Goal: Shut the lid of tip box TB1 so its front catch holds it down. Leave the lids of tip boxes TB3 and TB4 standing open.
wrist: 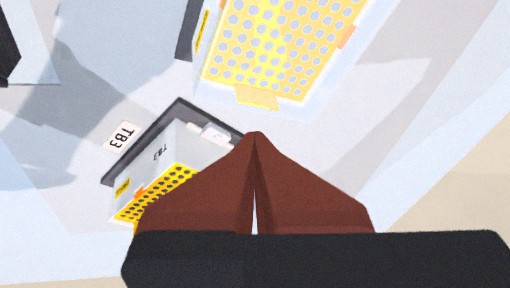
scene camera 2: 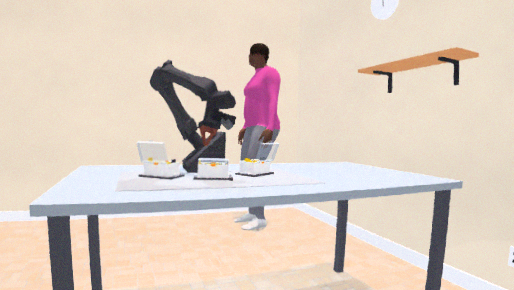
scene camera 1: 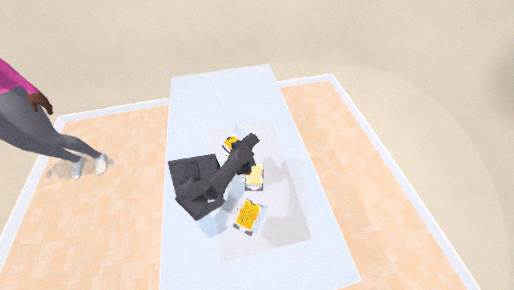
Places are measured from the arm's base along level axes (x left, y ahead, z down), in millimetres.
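Where they show: gripper, fingertip midpoint: (wrist: 254, 143) (scene camera 2: 205, 145) (scene camera 1: 249, 174); arm's base at its link origin: (scene camera 2: 201, 146) (scene camera 1: 193, 179).
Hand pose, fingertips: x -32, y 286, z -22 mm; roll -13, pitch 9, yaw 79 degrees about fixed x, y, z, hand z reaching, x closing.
Note:
Things, the pixels of their centre, and the offset from my fingertips. Level surfaces: height alone.
- Tip box TB1 at the middle of its body: (scene camera 2: 213, 168) (scene camera 1: 252, 175) dx +31, dy +17, dz +93 mm
- Tip box TB3 at the middle of its body: (wrist: 166, 180) (scene camera 2: 163, 168) (scene camera 1: 246, 214) dx -168, dy -47, dz +98 mm
- Tip box TB4 at the middle of its body: (scene camera 2: 253, 166) dx +232, dy -67, dz +98 mm
- pale mat at its surface level: dz +132 mm
- table at its surface level: dz +134 mm
Tip box TB1 (scene camera 1: 254, 176) (scene camera 2: 212, 171) (wrist: 280, 45) is the middle box, with a clear lid lying flat over its yellow tips. I cannot tell whether its catch holds. Tip box TB3 (scene camera 1: 248, 216) (scene camera 2: 161, 169) (wrist: 145, 170) has its lid (scene camera 2: 152, 151) standing open; the gripper partly hides this box in the wrist view. Tip box TB4 (scene camera 1: 230, 143) (scene camera 2: 255, 167) has its lid (scene camera 2: 270, 151) standing open; the arm partly covers this box in scene camera 1. My gripper (scene camera 1: 247, 171) (scene camera 2: 206, 143) (wrist: 254, 143) is shut, holds nothing and hangs above TB1's level.
The boxes stand on a pale mat (scene camera 1: 240, 247) (scene camera 2: 130, 185) on the table (scene camera 1: 215, 100) (scene camera 2: 390, 182). The dark robot base (scene camera 1: 195, 170) is beside the boxes. A person in pink (scene camera 1: 22, 120) (scene camera 2: 262, 100) stands behind the table in scene camera 2. A shelf (scene camera 2: 420, 60) hangs on the wall.

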